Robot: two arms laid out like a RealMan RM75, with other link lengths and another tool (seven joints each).
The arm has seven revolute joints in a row. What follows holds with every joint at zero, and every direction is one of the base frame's. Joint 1 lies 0.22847 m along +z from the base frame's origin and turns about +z. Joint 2 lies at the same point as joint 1 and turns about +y. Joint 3 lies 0.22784 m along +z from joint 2 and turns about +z. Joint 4 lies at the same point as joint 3 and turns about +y. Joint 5 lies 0.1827 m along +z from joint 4 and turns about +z. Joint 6 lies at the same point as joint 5 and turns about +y. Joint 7 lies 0.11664 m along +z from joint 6 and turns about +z. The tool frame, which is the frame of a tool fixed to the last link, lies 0.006 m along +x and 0.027 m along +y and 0.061 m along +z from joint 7; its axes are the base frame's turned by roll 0, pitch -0.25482 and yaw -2.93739 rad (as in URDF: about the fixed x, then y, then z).
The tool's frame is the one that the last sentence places.
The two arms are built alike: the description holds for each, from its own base.
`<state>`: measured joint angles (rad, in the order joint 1, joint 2, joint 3, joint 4, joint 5, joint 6, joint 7); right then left.
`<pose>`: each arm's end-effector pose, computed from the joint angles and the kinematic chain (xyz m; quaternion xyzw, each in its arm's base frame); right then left.
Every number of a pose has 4 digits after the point. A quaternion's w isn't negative.
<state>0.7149 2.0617 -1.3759 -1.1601 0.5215 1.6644 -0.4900 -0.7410 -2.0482 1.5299 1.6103 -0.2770 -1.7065 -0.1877</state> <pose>0.1817 0.2879 -0.0457 0.4918 0.8013 0.0763 0.3322 -0.1093 0.3421 -0.0067 0.3433 -0.8482 -0.3939 0.0866</pose>
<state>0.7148 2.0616 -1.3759 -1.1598 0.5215 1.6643 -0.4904 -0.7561 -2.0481 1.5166 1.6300 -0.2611 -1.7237 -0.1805</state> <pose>0.1818 0.2879 -0.0456 0.4917 0.8013 0.0762 0.3322 -0.1038 0.3443 -0.0011 0.3346 -0.8481 -0.4020 0.0844</pose>
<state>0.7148 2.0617 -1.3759 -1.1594 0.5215 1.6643 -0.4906 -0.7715 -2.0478 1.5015 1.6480 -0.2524 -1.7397 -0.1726</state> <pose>0.1818 0.2878 -0.0457 0.4917 0.8012 0.0761 0.3323 -0.0978 0.3459 0.0039 0.3273 -0.8488 -0.4074 0.0803</pose>
